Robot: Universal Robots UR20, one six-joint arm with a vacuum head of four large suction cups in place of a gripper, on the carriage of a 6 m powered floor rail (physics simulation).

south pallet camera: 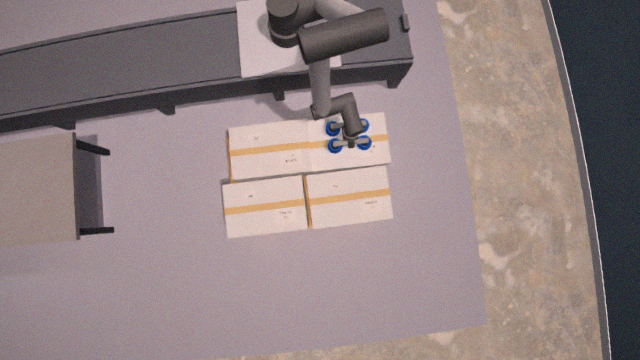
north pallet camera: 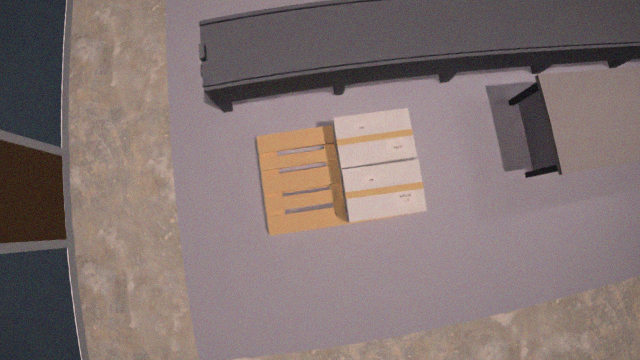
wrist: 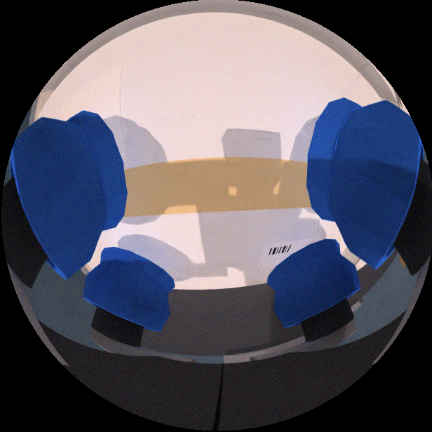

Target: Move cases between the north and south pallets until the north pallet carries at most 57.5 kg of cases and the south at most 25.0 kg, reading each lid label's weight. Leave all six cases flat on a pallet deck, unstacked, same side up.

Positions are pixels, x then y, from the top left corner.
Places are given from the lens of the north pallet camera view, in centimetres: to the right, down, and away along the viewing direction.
pallet (north pallet camera: pixel 274 183): -36, 3, 266
